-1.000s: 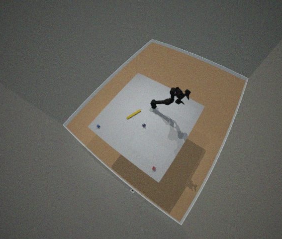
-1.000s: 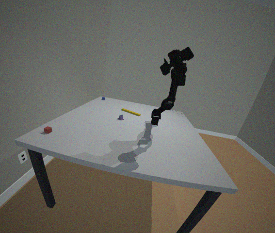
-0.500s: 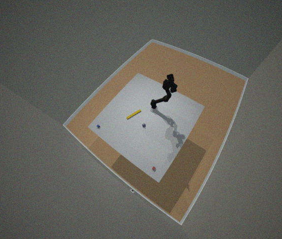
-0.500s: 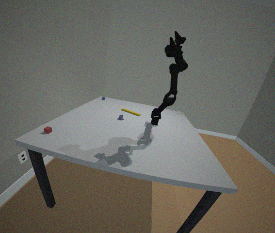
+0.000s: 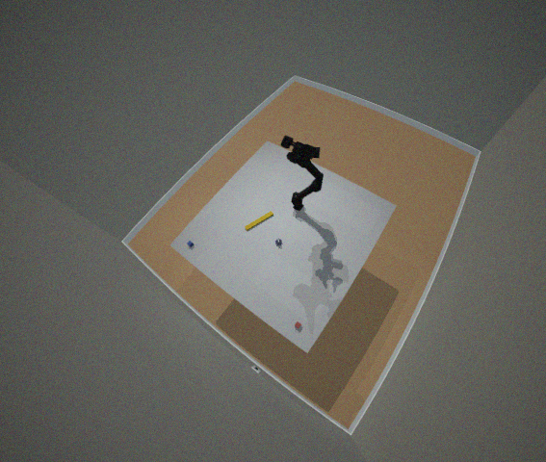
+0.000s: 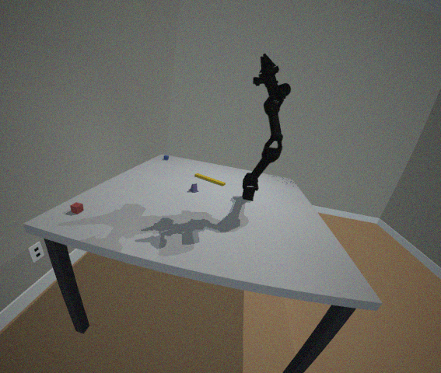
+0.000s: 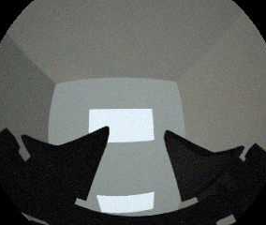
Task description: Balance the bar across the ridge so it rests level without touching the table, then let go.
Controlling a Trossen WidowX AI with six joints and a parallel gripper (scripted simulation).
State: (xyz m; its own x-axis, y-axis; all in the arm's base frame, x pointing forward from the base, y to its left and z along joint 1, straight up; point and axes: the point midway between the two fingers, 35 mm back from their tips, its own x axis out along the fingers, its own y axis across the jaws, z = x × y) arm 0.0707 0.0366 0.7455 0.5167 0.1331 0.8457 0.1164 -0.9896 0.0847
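My gripper tip is now 19 cm short of the yellow bar, 22 cm to the left of it and 77 cm above it. The rest, counted from my gripper tip: small red cube 65 cm ahead, 46 cm to the left, 76 cm below; small blue cube 65 cm ahead, 54 cm to the right, 76 cm below.
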